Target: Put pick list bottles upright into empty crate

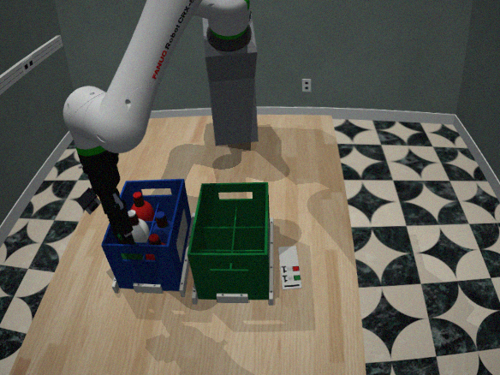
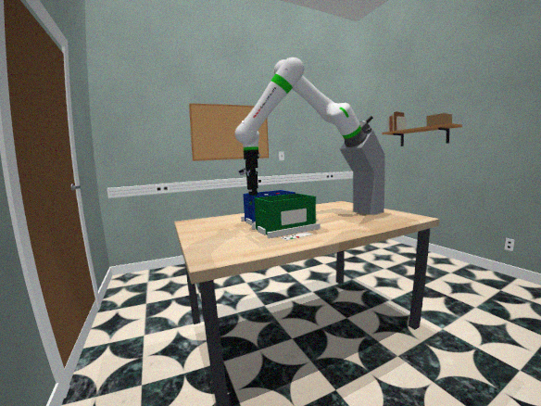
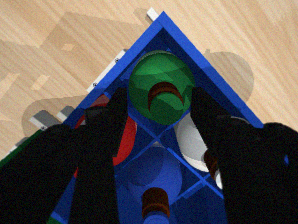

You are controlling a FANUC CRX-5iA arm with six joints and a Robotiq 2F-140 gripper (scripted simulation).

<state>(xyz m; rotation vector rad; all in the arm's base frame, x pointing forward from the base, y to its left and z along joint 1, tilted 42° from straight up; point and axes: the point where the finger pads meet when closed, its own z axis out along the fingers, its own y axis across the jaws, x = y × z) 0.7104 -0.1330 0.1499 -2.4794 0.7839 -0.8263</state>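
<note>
My hand is 80 mm above the green bottle. Also, from my hand: blue bottle (100 mm behind, 60 mm to the left, 80 mm below); then white bottle (90 mm behind, 20 mm to the right, 80 mm below); then blue crate (100 mm behind, 20 mm to the left, 90 mm below).
</note>
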